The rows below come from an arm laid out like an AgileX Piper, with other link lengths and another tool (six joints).
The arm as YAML. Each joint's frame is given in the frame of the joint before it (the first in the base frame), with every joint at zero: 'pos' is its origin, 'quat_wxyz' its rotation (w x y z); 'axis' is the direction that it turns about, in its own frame. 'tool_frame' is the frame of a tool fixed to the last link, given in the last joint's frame.
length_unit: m
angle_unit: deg
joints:
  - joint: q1
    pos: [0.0, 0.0, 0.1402]
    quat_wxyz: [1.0, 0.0, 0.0, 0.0]
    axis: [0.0, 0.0, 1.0]
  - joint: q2
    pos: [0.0, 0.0, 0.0]
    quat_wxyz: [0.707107, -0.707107, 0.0, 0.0]
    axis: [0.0, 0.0, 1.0]
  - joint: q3
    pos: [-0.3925, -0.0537, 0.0]
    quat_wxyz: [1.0, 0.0, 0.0, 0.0]
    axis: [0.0, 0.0, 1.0]
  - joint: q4
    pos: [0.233, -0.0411, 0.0]
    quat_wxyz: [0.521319, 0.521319, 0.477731, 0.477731]
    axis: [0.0, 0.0, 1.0]
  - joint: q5
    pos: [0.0, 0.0, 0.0]
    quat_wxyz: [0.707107, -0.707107, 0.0, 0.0]
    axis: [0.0, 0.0, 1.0]
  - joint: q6
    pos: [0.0, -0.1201, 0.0]
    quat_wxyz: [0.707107, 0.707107, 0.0, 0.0]
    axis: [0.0, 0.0, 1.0]
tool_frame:
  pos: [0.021, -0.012, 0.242]
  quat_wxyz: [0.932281, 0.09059, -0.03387, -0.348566]
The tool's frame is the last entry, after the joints.
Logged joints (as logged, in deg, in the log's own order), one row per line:
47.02 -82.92 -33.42 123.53 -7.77 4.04
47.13 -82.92 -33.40 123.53 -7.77 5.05
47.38 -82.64 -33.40 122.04 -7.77 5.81
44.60 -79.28 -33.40 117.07 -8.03 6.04
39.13 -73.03 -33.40 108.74 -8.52 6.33
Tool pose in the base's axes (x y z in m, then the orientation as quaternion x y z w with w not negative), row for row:
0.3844 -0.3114 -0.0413 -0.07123 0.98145 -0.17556 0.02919
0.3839 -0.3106 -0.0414 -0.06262 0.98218 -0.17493 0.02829
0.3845 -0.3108 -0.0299 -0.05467 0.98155 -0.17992 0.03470
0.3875 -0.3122 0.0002 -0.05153 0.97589 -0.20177 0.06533
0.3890 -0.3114 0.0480 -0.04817 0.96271 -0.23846 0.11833
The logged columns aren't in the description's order. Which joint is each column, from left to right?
Columns, left to right: q5, q3, q1, q2, q4, q6.
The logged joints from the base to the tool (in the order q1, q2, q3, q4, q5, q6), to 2 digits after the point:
-33.42 123.53 -82.92 -7.77 47.02 4.04
-33.40 123.53 -82.92 -7.77 47.13 5.05
-33.40 122.04 -82.64 -7.77 47.38 5.81
-33.40 117.07 -79.28 -8.03 44.60 6.04
-33.40 108.74 -73.03 -8.52 39.13 6.33

